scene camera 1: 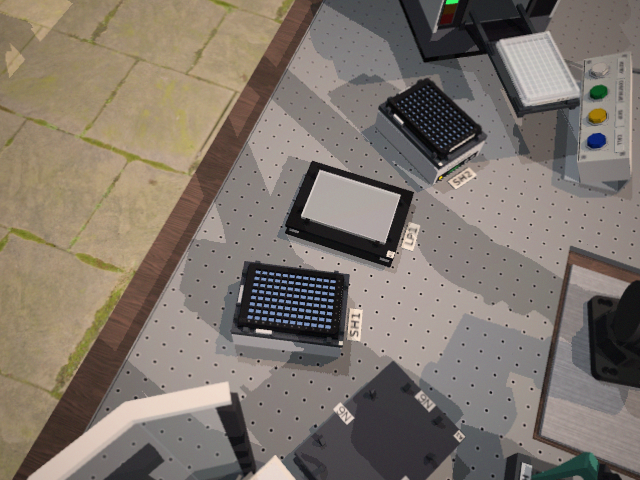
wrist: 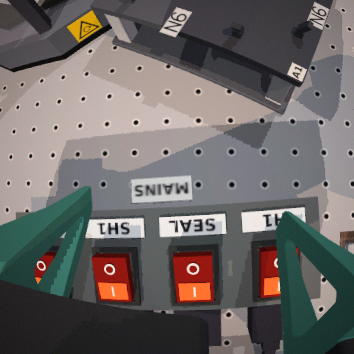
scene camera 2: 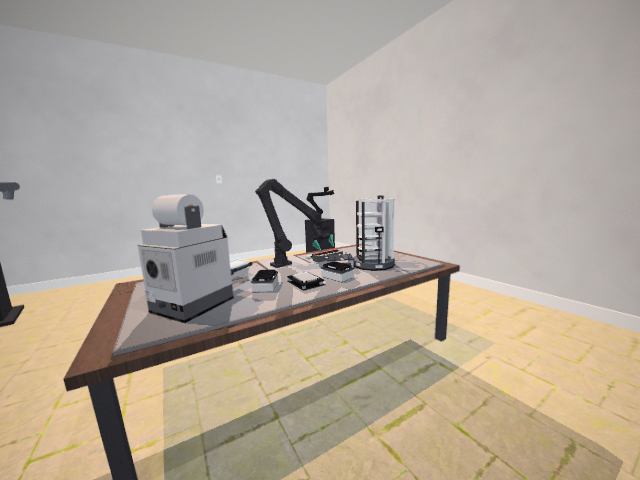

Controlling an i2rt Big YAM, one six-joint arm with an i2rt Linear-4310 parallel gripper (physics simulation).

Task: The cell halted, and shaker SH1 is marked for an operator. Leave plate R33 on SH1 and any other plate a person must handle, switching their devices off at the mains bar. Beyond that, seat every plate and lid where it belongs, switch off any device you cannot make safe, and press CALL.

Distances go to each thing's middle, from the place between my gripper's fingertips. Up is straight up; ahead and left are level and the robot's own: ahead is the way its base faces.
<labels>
Now: hand 290 mm short of the plate hotel tower (scene camera 1: 201,426), 130 mm below it and 110 mm to the right of it. Also, from my hand: white plate (scene camera 1: 540,75): 640 mm to the right, 30 mm above; then grey lid (scene camera 1: 337,202): 380 mm to the right, 240 mm ahead, 50 mm below.
</labels>
